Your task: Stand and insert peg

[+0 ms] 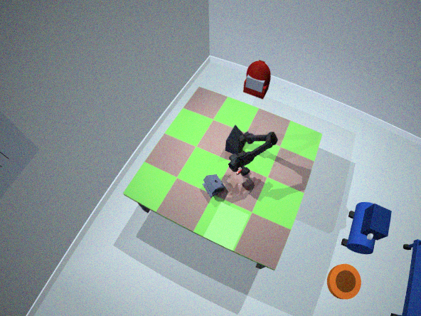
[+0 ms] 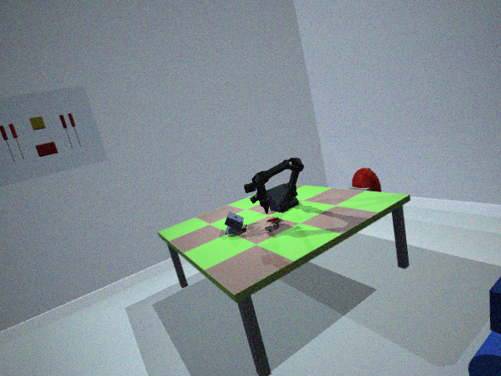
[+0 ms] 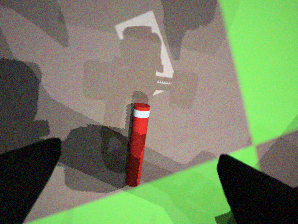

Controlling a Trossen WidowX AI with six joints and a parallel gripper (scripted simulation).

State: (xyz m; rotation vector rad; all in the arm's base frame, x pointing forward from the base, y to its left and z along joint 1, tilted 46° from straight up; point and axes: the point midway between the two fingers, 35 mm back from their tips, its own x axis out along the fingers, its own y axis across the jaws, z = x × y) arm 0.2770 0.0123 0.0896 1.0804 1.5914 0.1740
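My gripper tip is now 10 mm past the red peg, 10 mm to the right of it and 60 mm above it. Round my gripper tip: grey sloped panel 180 mm ahead, 130 mm to the right, 20 mm below.
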